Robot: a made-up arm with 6 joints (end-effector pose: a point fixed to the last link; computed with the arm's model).
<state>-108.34 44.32 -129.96 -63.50 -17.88 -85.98</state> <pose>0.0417 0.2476 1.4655 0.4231 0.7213 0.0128 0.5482</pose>
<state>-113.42 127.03 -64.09 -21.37 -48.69 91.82</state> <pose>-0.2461 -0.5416 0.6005 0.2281 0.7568 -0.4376 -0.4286</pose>
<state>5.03 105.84 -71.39 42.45 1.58 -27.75</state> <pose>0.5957 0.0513 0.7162 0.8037 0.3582 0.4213 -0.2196</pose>
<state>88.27 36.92 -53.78 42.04 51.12 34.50</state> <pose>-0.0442 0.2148 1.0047 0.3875 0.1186 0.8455 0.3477</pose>
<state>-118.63 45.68 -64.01 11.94 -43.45 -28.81</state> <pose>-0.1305 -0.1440 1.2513 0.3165 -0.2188 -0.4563 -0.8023</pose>
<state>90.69 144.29 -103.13 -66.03 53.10 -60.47</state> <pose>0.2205 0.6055 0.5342 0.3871 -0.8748 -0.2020 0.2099</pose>
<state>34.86 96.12 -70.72 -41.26 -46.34 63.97</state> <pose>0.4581 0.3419 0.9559 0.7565 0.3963 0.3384 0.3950</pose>
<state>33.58 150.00 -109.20 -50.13 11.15 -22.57</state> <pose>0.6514 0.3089 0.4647 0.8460 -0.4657 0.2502 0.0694</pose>
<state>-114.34 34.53 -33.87 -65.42 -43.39 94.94</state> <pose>-0.0259 -0.1963 1.0559 0.6623 0.4174 -0.2632 -0.5638</pose>
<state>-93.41 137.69 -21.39 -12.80 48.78 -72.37</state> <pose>-0.0752 0.0139 0.5127 0.2975 0.3837 0.8673 0.1098</pose>
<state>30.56 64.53 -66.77 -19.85 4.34 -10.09</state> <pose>0.3990 0.1672 1.0457 0.9931 0.0536 0.0955 0.0427</pose>
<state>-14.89 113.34 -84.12 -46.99 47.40 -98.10</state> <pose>0.4796 -0.3128 0.7034 0.4342 -0.7620 0.4797 -0.0245</pose>
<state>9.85 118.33 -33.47 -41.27 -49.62 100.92</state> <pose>0.4297 0.0927 0.5250 0.3951 0.6456 0.6446 -0.1079</pose>
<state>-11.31 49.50 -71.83 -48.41 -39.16 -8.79</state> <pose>0.2297 -0.0163 1.2618 0.8885 -0.1501 -0.4149 -0.1263</pose>
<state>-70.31 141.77 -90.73 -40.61 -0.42 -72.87</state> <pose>0.1478 -0.6229 0.4499 0.6132 -0.3803 0.5628 -0.4032</pose>
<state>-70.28 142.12 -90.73 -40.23 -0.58 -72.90</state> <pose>0.1483 -0.6215 0.4459 0.6148 -0.3771 0.5633 -0.4031</pose>
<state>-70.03 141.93 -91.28 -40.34 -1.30 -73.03</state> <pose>0.1543 -0.6260 0.4523 0.6165 -0.3848 0.5535 -0.4067</pose>
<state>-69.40 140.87 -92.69 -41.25 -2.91 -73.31</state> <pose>0.1696 -0.6390 0.4758 0.6178 -0.4099 0.5270 -0.4154</pose>
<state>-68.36 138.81 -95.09 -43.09 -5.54 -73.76</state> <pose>0.1951 -0.6586 0.5212 0.6164 -0.4538 0.4800 -0.4286</pose>
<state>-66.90 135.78 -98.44 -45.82 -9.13 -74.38</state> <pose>0.2300 -0.6784 0.5905 0.6084 -0.5135 0.4117 -0.4435</pose>
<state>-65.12 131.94 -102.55 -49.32 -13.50 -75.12</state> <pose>0.2701 -0.6894 0.6822 0.5894 -0.5823 0.3246 -0.4561</pose>
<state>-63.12 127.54 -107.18 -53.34 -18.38 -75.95</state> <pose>0.3095 -0.6833 0.7900 0.5565 -0.6521 0.2243 -0.4634</pose>
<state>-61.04 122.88 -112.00 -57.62 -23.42 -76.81</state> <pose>0.3416 -0.6566 0.9034 0.5093 -0.7151 0.1200 -0.4636</pose>
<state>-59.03 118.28 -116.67 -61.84 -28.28 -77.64</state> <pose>0.3621 -0.6123 1.0104 0.4519 -0.7657 0.0211 -0.4572</pose>
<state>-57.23 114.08 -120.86 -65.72 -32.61 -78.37</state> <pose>0.3703 -0.5590 1.1009 0.3912 -0.8022 -0.0635 -0.4466</pose>
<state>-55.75 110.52 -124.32 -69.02 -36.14 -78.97</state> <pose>0.3692 -0.5065 1.1703 0.3346 -0.8260 -0.1291 -0.4348</pose>
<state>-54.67 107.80 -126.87 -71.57 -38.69 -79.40</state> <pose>0.3634 -0.4636 1.2181 0.2891 -0.8401 -0.1742 -0.4246</pose>
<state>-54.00 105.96 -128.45 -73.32 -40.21 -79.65</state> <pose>0.3571 -0.4346 1.2469 0.2581 -0.8479 -0.2003 -0.4176</pose>
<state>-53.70 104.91 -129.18 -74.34 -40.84 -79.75</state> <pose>0.3525 -0.4195 1.2614 0.2413 -0.8518 -0.2115 -0.4141</pose>
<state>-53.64 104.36 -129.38 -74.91 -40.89 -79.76</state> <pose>0.3494 -0.4137 1.2675 0.2337 -0.8540 -0.2135 -0.4130</pose>
